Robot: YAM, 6 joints.
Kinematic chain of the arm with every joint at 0, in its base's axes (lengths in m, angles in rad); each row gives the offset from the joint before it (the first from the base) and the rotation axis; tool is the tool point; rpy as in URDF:
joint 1: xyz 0 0 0.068 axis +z
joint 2: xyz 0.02 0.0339 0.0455 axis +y
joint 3: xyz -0.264 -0.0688 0 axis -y
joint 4: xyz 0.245 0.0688 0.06 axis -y
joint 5: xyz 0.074 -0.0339 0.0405 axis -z
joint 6: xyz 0.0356 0 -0.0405 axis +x
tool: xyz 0 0 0 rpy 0 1.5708 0
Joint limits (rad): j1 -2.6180..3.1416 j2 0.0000..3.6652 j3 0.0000..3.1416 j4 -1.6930..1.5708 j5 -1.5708..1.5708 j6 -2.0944..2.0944
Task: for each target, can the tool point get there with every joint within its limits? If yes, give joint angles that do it. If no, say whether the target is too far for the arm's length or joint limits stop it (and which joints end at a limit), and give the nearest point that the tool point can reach.
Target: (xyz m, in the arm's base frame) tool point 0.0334 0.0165 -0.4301
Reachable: no: joint limits stop it (at a limit: joint 2) | nearest point 0.0747 0.0369 -0.3404 | short by 0.101 m
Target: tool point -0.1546 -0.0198 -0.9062
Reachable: no: too far | nearest point -0.2105 -0.0012 -0.3783 | short by 0.531 m
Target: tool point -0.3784 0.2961 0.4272
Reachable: yes | joints -0.7345 0.3428 2.5444 0.1148 1.2559 -1.0969
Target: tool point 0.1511 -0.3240 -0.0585
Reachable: yes | joints -1.1773 2.5370 0.8991 0.8722 -0.4444 0.9282
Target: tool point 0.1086 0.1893 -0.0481
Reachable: yes | joints 0.9917 2.4786 0.9148 -0.7421 -0.3656 -0.0979
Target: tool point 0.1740 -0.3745 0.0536
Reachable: yes | joints -1.2185 2.3003 1.2400 0.0314 -1.2762 1.2880
